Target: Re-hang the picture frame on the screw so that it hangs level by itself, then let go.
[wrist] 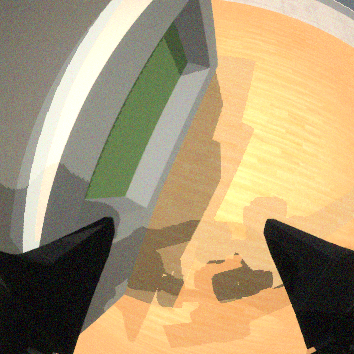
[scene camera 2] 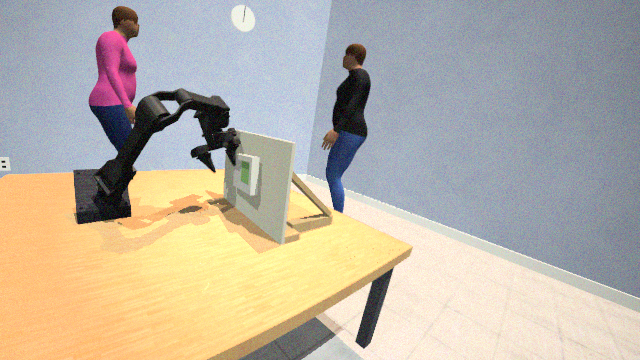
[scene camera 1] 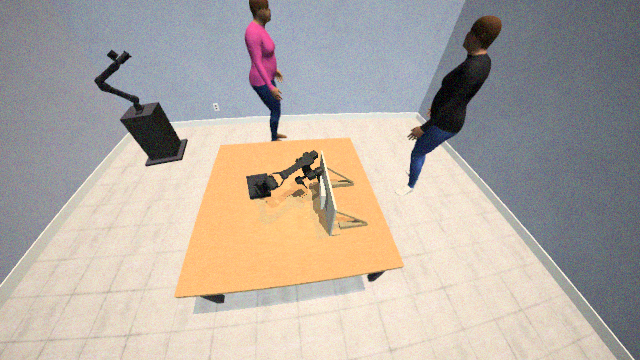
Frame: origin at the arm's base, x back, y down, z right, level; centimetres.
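Seen in the pictures: gripper, fingertip midpoint: (wrist: 191,227) (scene camera 2: 225,169) (scene camera 1: 313,185); arm's base, origin of the base link: (scene camera 2: 109,193) (scene camera 1: 261,187).
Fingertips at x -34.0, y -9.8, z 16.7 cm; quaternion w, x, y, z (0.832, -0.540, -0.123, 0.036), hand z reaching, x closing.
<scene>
Offsets run from my fingertips to a thing's top centre. "*": to the spot under its first point. Level surfaces: height alone.
The picture frame @(dx -4.2, dy -7.2, dz +6.8 cm) (scene camera 1: 322,196) (scene camera 2: 254,175) (wrist: 95,117), pale with a green picture, is against the upright grey board (scene camera 1: 329,215) (scene camera 2: 274,210) (wrist: 25,60). It looks roughly upright in scene camera 2, though the slanted view leaves its exact level unclear. My gripper (scene camera 1: 310,181) (scene camera 2: 224,167) (wrist: 191,227) is open and empty, pointing down beside the frame on the board's front side. One finger is close to the board and overlaps the frame's near corner in the wrist view; the other is out over the table. The screw does not show; whether the frame hangs on it cannot be told.
The board stands on the wooden table @(dy +17.7 cm) (scene camera 1: 240,240) (scene camera 2: 150,300) (wrist: 295,135), with angled wooden braces @(* dx -19.6, dy +13.9, dz +26.3 cm) (scene camera 1: 352,222) (scene camera 2: 312,221) behind it. The arm's base (scene camera 1: 258,187) (scene camera 2: 100,200) is on the table. Two people and a second arm on a black pedestal (scene camera 1: 152,132) are beyond the table.
</scene>
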